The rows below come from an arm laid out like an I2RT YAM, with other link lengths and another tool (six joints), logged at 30 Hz.
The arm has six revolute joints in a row. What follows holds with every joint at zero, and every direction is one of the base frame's.
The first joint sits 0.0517 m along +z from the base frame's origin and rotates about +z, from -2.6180 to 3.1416 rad.
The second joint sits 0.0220 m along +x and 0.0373 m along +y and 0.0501 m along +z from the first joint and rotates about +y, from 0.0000 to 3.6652 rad.
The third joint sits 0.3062 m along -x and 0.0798 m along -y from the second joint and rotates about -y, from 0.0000 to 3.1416 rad.
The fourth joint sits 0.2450 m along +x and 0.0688 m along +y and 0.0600 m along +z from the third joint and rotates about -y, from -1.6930 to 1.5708 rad.
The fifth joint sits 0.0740 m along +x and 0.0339 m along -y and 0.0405 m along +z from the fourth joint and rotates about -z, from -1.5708 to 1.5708 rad.
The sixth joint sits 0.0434 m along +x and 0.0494 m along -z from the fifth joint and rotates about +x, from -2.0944 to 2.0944 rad.
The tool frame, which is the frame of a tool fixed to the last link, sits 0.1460 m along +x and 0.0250 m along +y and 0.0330 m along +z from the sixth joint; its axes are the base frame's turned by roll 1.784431, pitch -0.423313 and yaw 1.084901 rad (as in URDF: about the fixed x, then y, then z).
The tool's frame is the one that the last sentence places.
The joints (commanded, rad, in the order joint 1, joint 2, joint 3, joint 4, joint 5, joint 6), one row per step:
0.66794, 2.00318, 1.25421, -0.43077, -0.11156, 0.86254
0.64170, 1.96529, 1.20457, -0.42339, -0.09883, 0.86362
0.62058, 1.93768, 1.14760, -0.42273, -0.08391, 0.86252
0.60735, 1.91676, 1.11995, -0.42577, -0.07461, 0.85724
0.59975, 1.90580, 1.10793, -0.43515, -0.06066, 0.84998
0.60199, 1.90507, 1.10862, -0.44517, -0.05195, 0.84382
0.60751, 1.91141, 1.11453, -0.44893, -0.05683, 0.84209
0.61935, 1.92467, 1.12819, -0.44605, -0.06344, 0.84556
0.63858, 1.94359, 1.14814, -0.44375, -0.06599, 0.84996
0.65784, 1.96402, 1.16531, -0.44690, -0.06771, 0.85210
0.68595, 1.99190, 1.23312, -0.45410, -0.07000, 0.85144
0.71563, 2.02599, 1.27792, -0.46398, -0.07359, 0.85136
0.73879, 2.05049, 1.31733, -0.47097, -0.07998, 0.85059
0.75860, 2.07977, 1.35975, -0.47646, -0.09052, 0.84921
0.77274, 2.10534, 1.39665, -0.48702, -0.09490, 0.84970
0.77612, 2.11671, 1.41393, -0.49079, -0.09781, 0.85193
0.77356, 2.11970, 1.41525, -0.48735, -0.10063, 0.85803
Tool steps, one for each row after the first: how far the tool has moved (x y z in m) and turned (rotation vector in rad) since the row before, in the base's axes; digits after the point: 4 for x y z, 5 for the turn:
-0.0009, -0.0201, 0.0014, -0.01175, -0.00337, -0.03206
-0.0071, -0.0212, -0.0069, -0.02842, 0.01465, -0.02553
-0.0031, -0.0116, -0.0004, -0.01401, 0.00157, -0.01151
-0.0014, -0.0080, -0.0004, -0.01847, -0.00065, -0.00547
-0.0014, -0.0015, -0.0006, -0.01312, 0.00102, 0.00520
-0.0013, 0.0033, -0.0012, 0.00102, 0.00568, 0.00872
0.0001, 0.0080, -0.0009, 0.00780, 0.00173, 0.01068
-0.0002, 0.0112, -0.0015, 0.00489, -0.00021, 0.01590
-0.0025, 0.0097, -0.0038, -0.00211, 0.00662, 0.01779
0.0077, 0.0239, 0.0091, 0.02192, -0.02445, 0.02949
-0.0015, 0.0188, -0.0020, 0.00309, 0.00151, 0.03101
-0.0008, 0.0166, 0.0009, 0.00956, -0.00217, 0.02614
-0.0001, 0.0166, -0.0003, 0.01212, 0.00066, 0.02491
0.0002, 0.0116, -0.0012, 0.00357, 0.00243, 0.01529
0.0014, 0.0045, -0.0002, 0.00386, 0.00109, 0.00238
0.0014, -0.0001, -0.0006, 0.00429, 0.00257, -0.00716

